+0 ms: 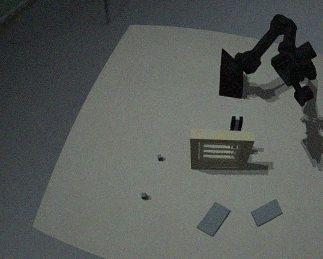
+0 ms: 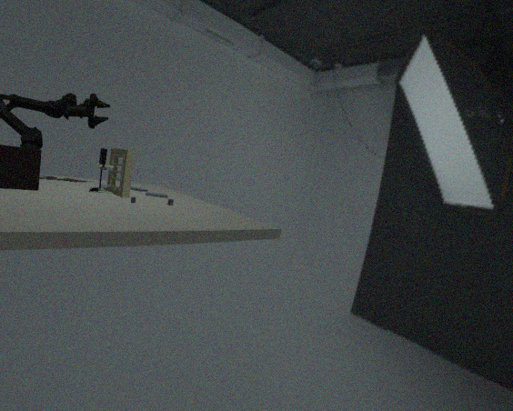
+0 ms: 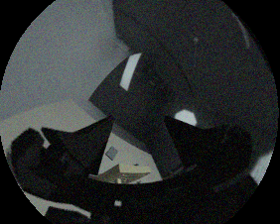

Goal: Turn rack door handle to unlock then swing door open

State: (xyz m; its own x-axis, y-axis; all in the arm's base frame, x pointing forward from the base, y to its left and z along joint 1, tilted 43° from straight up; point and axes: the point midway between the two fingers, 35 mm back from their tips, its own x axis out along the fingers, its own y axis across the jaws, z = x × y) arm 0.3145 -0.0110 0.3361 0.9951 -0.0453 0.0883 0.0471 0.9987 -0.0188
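Now: gripper tip 30 mm past the dark upright handle, 170 mm to the left of it and 270 mm above it.
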